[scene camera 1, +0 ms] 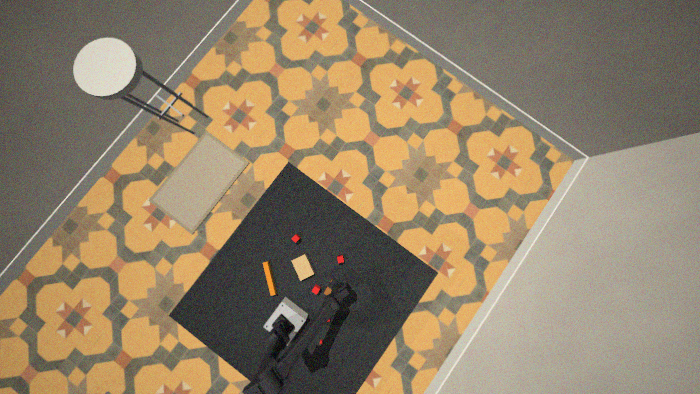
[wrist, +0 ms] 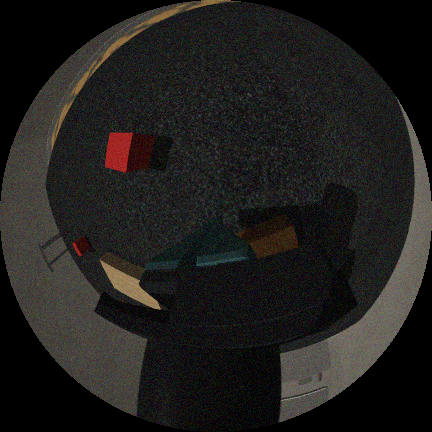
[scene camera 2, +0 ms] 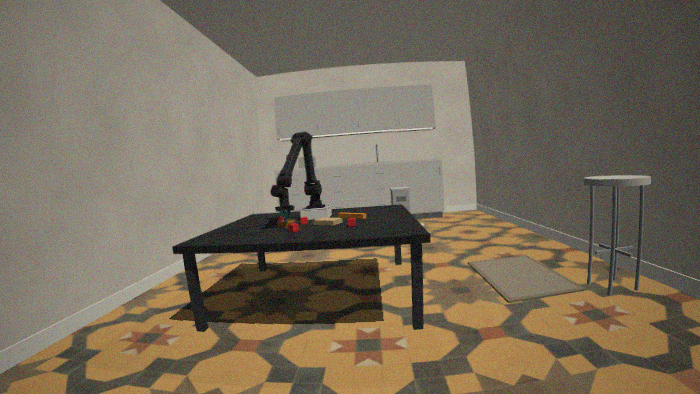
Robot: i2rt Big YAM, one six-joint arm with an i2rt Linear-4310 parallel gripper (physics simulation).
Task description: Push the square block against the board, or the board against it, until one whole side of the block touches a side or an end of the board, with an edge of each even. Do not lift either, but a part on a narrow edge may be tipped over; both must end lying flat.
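Seen in the pictures: gripper, fingertip midpoint: [scene camera 1: 339,279] [wrist: 218,222] [scene camera 2: 286,223]; arm's base, origin of the base link: [scene camera 1: 283,325] [scene camera 2: 316,207].
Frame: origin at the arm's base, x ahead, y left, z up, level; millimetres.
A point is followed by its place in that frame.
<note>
A small brown square block [scene camera 1: 327,291] @[x 322, y -76, z -39 mm] [wrist: 273,240] @[x 400, y -125, z -39 mm] lies flat on the black table [scene camera 1: 244,294] @[x -74, y 323, z -69 mm] [scene camera 2: 372,234] @[x 719, y 453, z -69 mm]. It is mostly hidden under my gripper in the top view. My gripper [scene camera 1: 337,288] @[x 432, y -79, z -37 mm] [scene camera 2: 283,214] @[x 432, y -79, z -37 mm] [wrist: 218,222] @[x 432, y -79, z -37 mm] is shut with nothing in it. It is low at the table, and its teal fingertips stand right beside the block's left side in the wrist view. A tan flat board [scene camera 1: 302,266] @[x 331, y 157, z -39 mm] [scene camera 2: 327,221] @[x 386, y 163, z -45 mm] [wrist: 128,284] @[x 336, y 140, z -39 mm] lies a short way off, apart from the block. An orange long bar [scene camera 1: 268,277] @[x 130, y 277, z -38 mm] [scene camera 2: 352,215] @[x 151, y 279, z -49 mm] lies further left.
Red cubes [scene camera 1: 295,238] @[x 438, y 317, z -29 mm] [scene camera 1: 340,259] @[x 535, y 0, z -29 mm] [scene camera 1: 315,289] @[x 283, y -6, z -29 mm] lie scattered around the board; one red cube [wrist: 128,152] @[x 523, y -18, z -30 mm] shows ahead in the wrist view. The arm's grey base plate [scene camera 1: 293,309] @[x 108, y 18, z -6 mm] sits near the table's edge. A stool [scene camera 2: 616,180] and a floor mat [scene camera 2: 519,277] stand off the table.
</note>
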